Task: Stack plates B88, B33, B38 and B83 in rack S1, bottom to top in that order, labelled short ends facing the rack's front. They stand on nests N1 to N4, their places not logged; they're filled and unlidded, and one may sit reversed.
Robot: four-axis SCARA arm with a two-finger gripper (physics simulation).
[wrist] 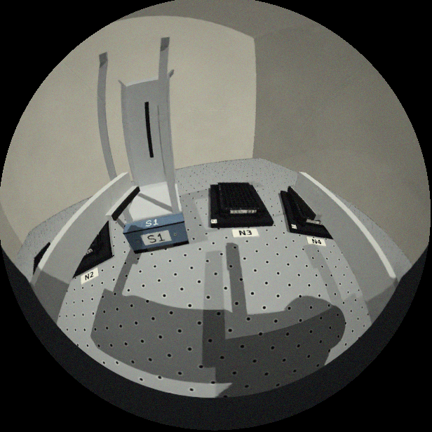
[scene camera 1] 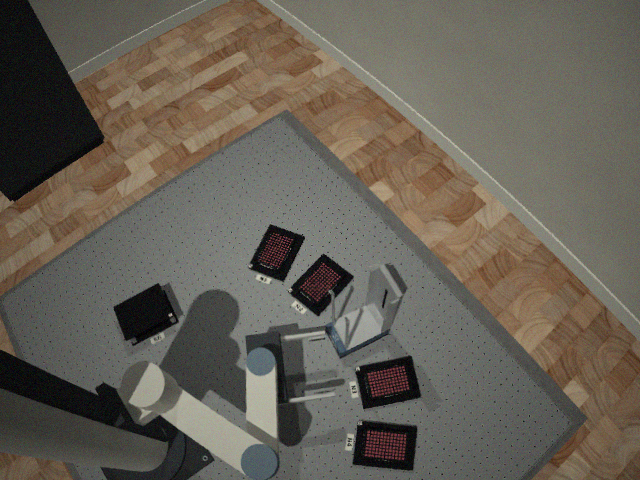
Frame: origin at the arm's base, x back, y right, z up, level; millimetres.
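Seen in the pictures: gripper, between the fingertips: (scene camera 1: 330, 363); arm's base, origin of its link: (scene camera 1: 146, 446).
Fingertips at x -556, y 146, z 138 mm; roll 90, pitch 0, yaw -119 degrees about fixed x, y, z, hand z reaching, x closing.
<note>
Offsets run from my fingertips to a thing's middle. Level surfaces: height alone.
Four dark plates with pink-red wells sit on black nests: one plate {dx -105, dy -405, dz -107 mm} (scene camera 1: 277, 250) on N1, one {dx -146, dy -234, dz -107 mm} (scene camera 1: 321, 281) on N2, one {dx -108, dy +122, dz -107 mm} (scene camera 1: 388, 382) (wrist: 237, 196) on N3 and one {dx +12, dy +255, dz -107 mm} (scene camera 1: 385, 444) (wrist: 301, 204) on N4. The labelled end of the N3 plate faces the wrist camera, its print too small to read surely. Rack S1 {dx -140, dy -49, dz +25 mm} (scene camera 1: 369, 319) (wrist: 173, 235) has a blue front, a pale bare floor, a tall slotted back and thin posts. My gripper (scene camera 1: 330, 362) (wrist: 213, 176) is open and empty, in front of the rack and N3, its fingers spread wide.
A black block {dx +341, dy -472, dz -91 mm} (scene camera 1: 144, 312) on a labelled base stands on the left of the grey perforated table {dz -125 mm} (scene camera 1: 206, 222). The arm (scene camera 1: 206, 426) reaches in from the lower left. A large black box (scene camera 1: 41, 103) stands beyond the table at the upper left.
</note>
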